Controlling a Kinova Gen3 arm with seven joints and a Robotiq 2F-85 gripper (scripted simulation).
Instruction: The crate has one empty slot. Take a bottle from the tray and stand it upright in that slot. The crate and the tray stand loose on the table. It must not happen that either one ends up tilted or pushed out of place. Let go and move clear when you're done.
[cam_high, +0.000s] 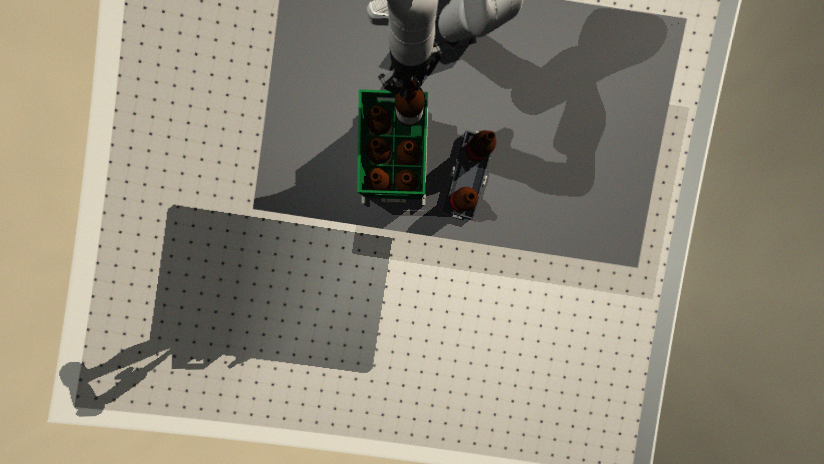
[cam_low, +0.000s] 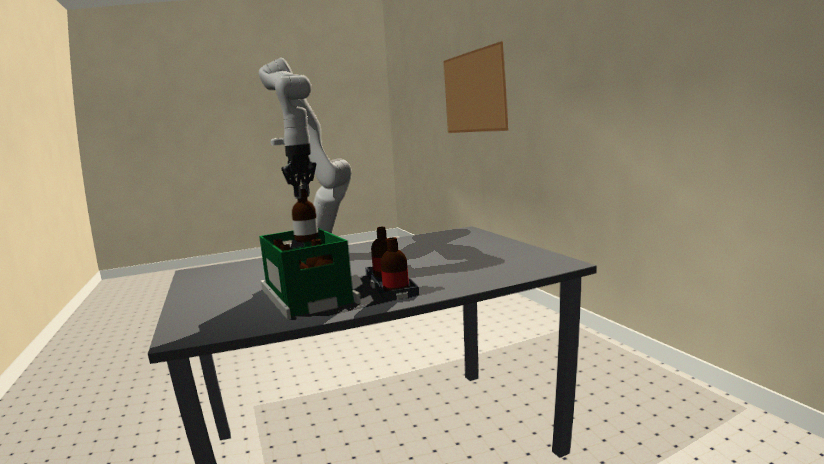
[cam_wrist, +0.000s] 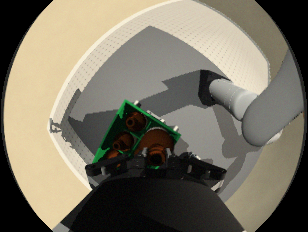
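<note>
My gripper is now 210 mm above the green crate, 100 mm short of it and 10 mm to the left of it. The rest, counted from my hand: dark tray (280 mm below, 240 mm to the left, 50 mm ahead).
</note>
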